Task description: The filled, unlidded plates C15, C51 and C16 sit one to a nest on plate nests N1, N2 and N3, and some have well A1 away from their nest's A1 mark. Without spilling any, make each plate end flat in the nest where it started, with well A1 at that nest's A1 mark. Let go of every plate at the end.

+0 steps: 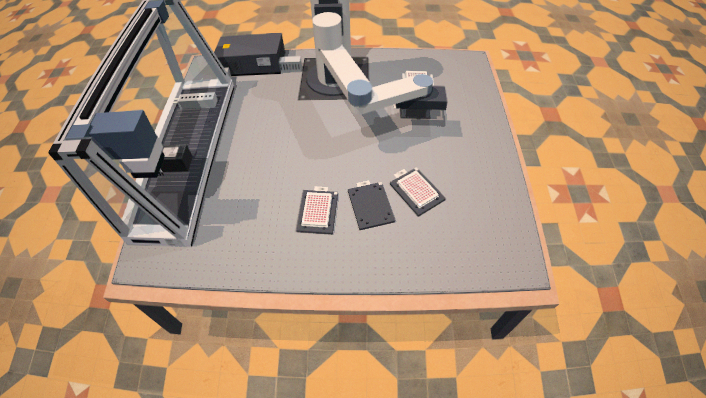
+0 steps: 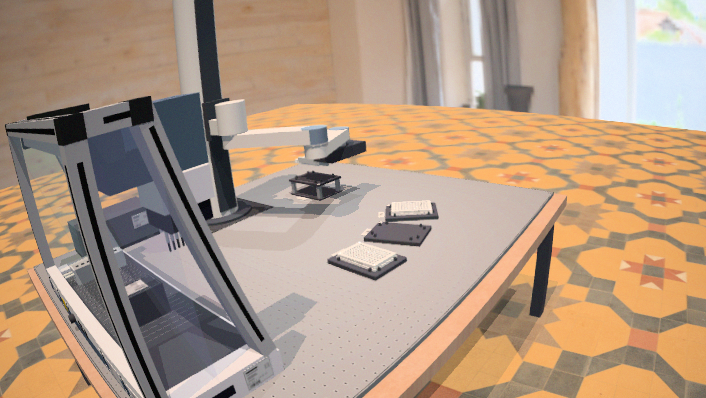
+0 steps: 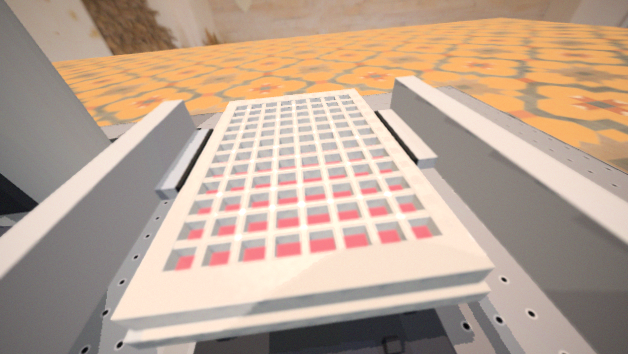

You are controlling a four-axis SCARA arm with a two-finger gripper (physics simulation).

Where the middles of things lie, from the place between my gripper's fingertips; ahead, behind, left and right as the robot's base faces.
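Nest N2 (image 1: pixel 369 203): my gripper 52 cm short of it, 19 cm to the left, 14 cm above. Dark box (image 1: pixel 246 48): from my hand 29 cm behind, 74 cm to the right, 9 cm below. Of the things named here, going by their middles, nest N2 nearest to my gripper.
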